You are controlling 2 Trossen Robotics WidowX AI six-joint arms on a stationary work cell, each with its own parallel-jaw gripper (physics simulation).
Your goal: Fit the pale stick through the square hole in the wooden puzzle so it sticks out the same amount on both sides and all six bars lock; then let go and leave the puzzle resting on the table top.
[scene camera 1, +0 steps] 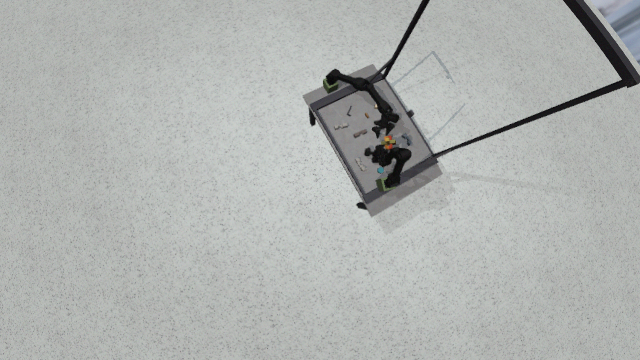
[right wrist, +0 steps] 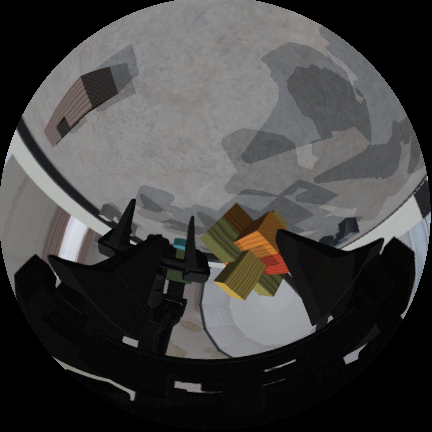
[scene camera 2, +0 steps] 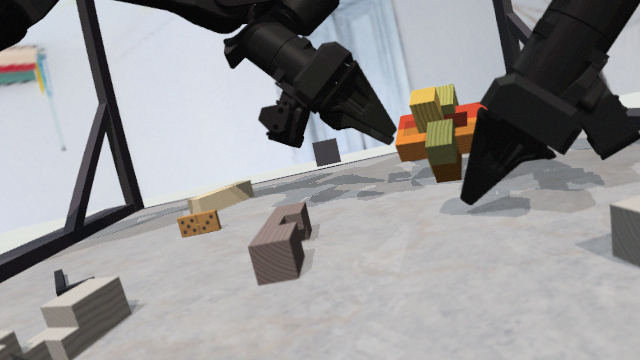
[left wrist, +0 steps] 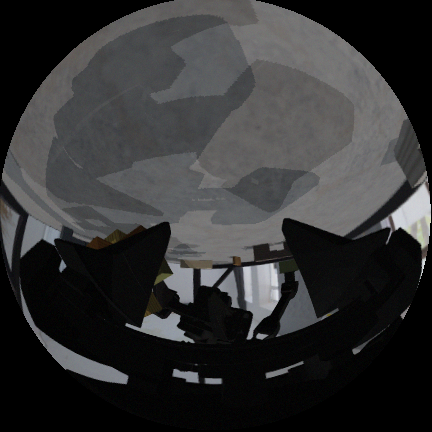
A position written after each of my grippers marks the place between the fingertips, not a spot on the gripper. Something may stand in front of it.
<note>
My left gripper [scene camera 2: 471, 188] is open, holding nothing. My right gripper [scene camera 2: 393, 138] is open, with nothing in its grasp. Also in view: a pale stick [scene camera 2: 221, 198].
My left gripper shows as well in the right wrist view [right wrist: 161, 207] and in the left wrist view [left wrist: 227, 225]. My right gripper shows as well in the right wrist view [right wrist: 220, 238] and in the left wrist view [left wrist: 178, 284]. The right wrist view does not show the pale stick: it is out of frame.
</note>
